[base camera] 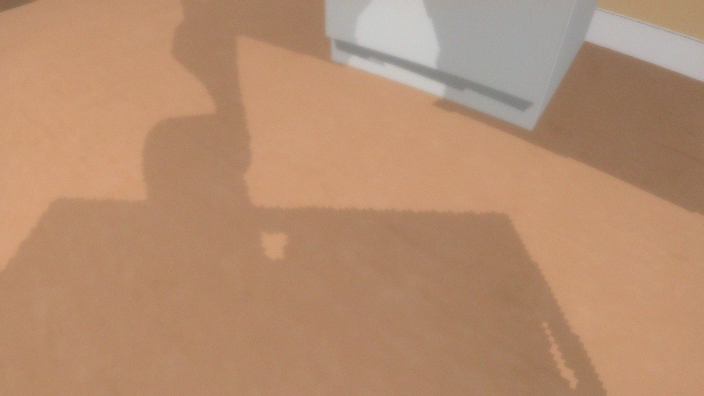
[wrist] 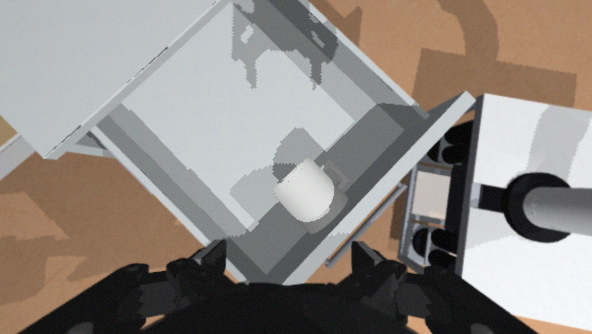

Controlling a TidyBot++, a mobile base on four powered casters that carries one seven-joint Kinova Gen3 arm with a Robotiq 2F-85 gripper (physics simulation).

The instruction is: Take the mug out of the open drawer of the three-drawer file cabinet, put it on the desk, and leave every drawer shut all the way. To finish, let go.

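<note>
A white mug (wrist: 306, 192) lies on its side in the open drawer (wrist: 200, 100), near the drawer's front panel, with its handle toward the upper right in the wrist view. The drawer's bar handle (wrist: 367, 225) shows on the outside of the front panel. The file cabinet (base camera: 475, 45) (wrist: 90, 50) stands behind the drawer; its lower front shows at the top of the base camera view. My gripper (wrist: 289, 254) is open and empty, above the drawer's front corner and apart from the mug. The desk does not show clearly in either view.
The white top of my mobile base (wrist: 525, 280), with the arm's grey post (wrist: 560, 210), stands close beyond the drawer front at the right of the wrist view. A white baseboard (base camera: 645, 42) runs along the wall right of the cabinet.
</note>
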